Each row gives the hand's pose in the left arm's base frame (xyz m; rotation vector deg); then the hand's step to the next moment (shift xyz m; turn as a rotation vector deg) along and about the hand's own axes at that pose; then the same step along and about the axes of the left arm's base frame.
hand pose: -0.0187 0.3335 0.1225 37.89 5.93 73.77
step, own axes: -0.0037 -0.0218 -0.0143 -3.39 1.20 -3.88
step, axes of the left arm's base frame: 0.0114 -0.0004 -0.0238 -3.70 -1.40 -3.51
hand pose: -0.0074 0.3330 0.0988 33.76 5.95 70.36
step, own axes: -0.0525 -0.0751 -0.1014 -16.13 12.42 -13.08
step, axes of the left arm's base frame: 0.0068 -0.0259 -0.1340 -21.29 -7.22 -8.94
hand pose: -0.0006 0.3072 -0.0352 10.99 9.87 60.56
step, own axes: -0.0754 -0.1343 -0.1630 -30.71 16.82 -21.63
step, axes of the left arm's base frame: 0.0395 -0.1181 -0.1865 -34.01 -17.25 -15.48
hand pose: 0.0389 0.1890 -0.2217 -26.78 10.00 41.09
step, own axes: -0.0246 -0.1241 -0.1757 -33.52 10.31 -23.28
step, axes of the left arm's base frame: 0.0652 -0.1784 -0.1039 -31.74 -23.96 -13.78
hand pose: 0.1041 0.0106 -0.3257 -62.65 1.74 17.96
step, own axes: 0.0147 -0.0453 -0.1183 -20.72 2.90 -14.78
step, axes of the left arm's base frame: 0.0414 -0.1193 -0.0181 -18.65 -16.61 -5.68
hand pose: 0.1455 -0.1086 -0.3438 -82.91 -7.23 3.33
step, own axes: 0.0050 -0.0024 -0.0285 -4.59 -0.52 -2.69
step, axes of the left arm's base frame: 0.0083 -0.0278 -0.0007 -4.25 -3.25 -0.04
